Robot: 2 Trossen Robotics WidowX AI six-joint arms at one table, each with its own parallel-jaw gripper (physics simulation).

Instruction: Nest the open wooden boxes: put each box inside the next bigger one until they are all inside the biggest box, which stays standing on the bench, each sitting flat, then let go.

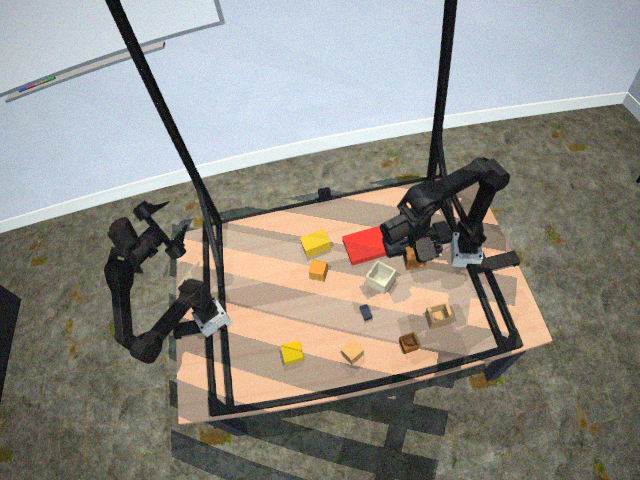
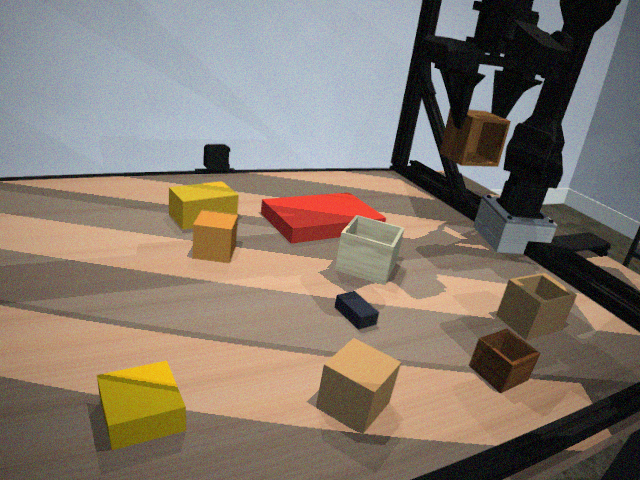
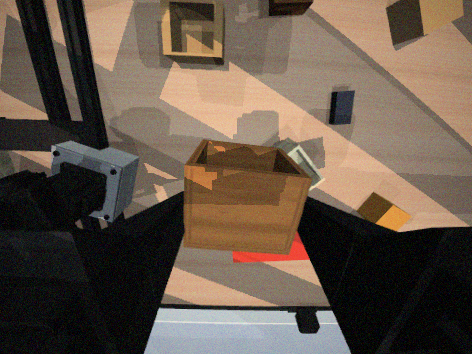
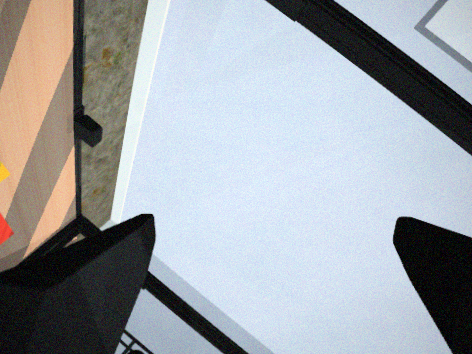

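Seen in the pictures: left gripper, fingertip midpoint: (image 1: 415, 254) (image 2: 476, 128) (image 3: 240, 199); right gripper, fingertip midpoint: (image 1: 177, 213) (image 4: 275, 228); left arm's base at its link origin: (image 1: 468, 245) (image 2: 519, 209) (image 3: 83, 187); right arm's base at its link origin: (image 1: 207, 313).
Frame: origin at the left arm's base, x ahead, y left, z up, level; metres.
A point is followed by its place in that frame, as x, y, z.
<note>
My left gripper (image 2: 480, 121) {0.195, 0.144, 0.155} (image 3: 240, 199) {0.195, 0.144, 0.155} is shut on the orange-brown open box (image 1: 413, 259) {0.201, 0.172, 0.171} (image 2: 459, 143) {0.221, 0.162, 0.137} (image 3: 242, 212) {0.194, 0.147, 0.173}, held in the air with its open side facing sideways. The pale green open box (image 1: 381, 277) {0.292, 0.110, -0.057} (image 2: 367, 254) {0.306, 0.157, -0.025} (image 3: 309, 167) {0.327, 0.141, -0.038} stands upright on the bench, apart from it. The tan open box (image 1: 440, 322) {0.097, 0.277, -0.023} (image 2: 532, 315) {0.127, 0.281, -0.028} (image 3: 192, 55) {0.109, 0.223, -0.007} and the smaller dark brown open box (image 1: 408, 343) {0.192, 0.339, -0.058} (image 2: 495, 365) {0.211, 0.358, -0.038} (image 3: 290, 7) {0.200, 0.321, -0.037} stand upright and separate at the right. My right gripper (image 1: 177, 212) {0.876, 0.146, 0.310} (image 4: 275, 228) {0.876, 0.146, 0.310} is open and empty, off the bench's left side.
A red slab (image 1: 364, 246) {0.358, 0.002, -0.037} (image 2: 320, 211) {0.347, -0.003, -0.037} lies behind the pale green box. Yellow blocks (image 1: 315, 243) {0.527, 0.013, -0.016} (image 1: 292, 352) {0.545, 0.406, -0.034}, an orange cube (image 1: 317, 270) {0.504, 0.122, -0.012} (image 2: 213, 238) {0.506, 0.134, -0.028}, a dark blue block (image 1: 366, 312) {0.331, 0.247, -0.044} (image 2: 356, 311) {0.338, 0.260, -0.044} and a tan block (image 1: 352, 351) {0.360, 0.392, -0.012} (image 2: 356, 387) {0.372, 0.409, -0.017} also lie on the bench. Black frame rails edge it.
</note>
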